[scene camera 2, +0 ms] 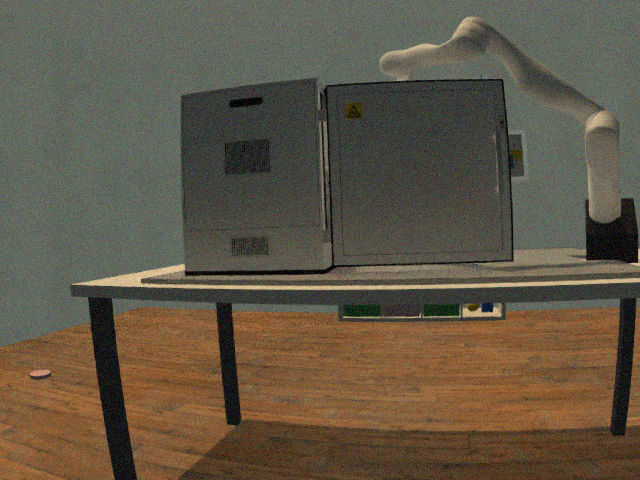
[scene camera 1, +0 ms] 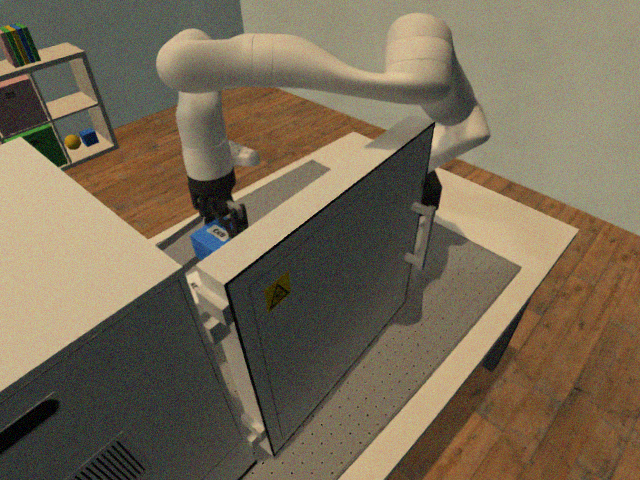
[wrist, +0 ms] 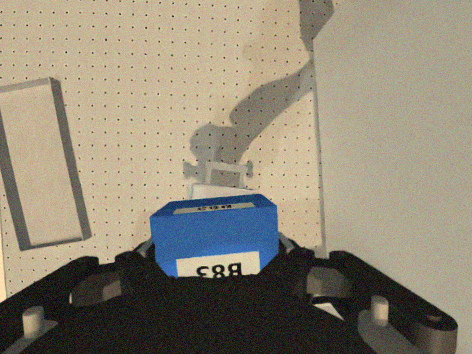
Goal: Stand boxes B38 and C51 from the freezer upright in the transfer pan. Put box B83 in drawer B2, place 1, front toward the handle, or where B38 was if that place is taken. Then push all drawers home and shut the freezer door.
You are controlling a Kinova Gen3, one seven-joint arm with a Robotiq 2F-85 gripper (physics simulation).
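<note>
My gripper [scene camera 1: 228, 225] [wrist: 218, 246] is shut on box B83 [scene camera 1: 207, 243] [wrist: 215, 232], a blue box with white labels, held in the air behind the open door. The freezer [scene camera 1: 67, 248] [scene camera 2: 248, 198] stands with its door [scene camera 1: 336, 258] [scene camera 2: 418, 206] [wrist: 395, 150] wide open. In the wrist view, a pale handle [wrist: 225, 165] and a strip of drawer front [wrist: 202, 191] show beyond the box, which hides the rest. A shallow pan [scene camera 1: 178, 231] [wrist: 70, 160] lies at the left of the wrist view; no boxes show in its visible part. B38 and C51 do not show.
The door handle [scene camera 1: 421, 237] [scene camera 2: 497, 162] is on the door's outer face. The perforated board [scene camera 1: 465, 268] [wrist: 125, 120] lies on the table [scene camera 1: 542, 227] [scene camera 2: 129, 277]. A shelf unit [scene camera 1: 98, 103] stands behind. The door is a tall obstacle close beside the gripper.
</note>
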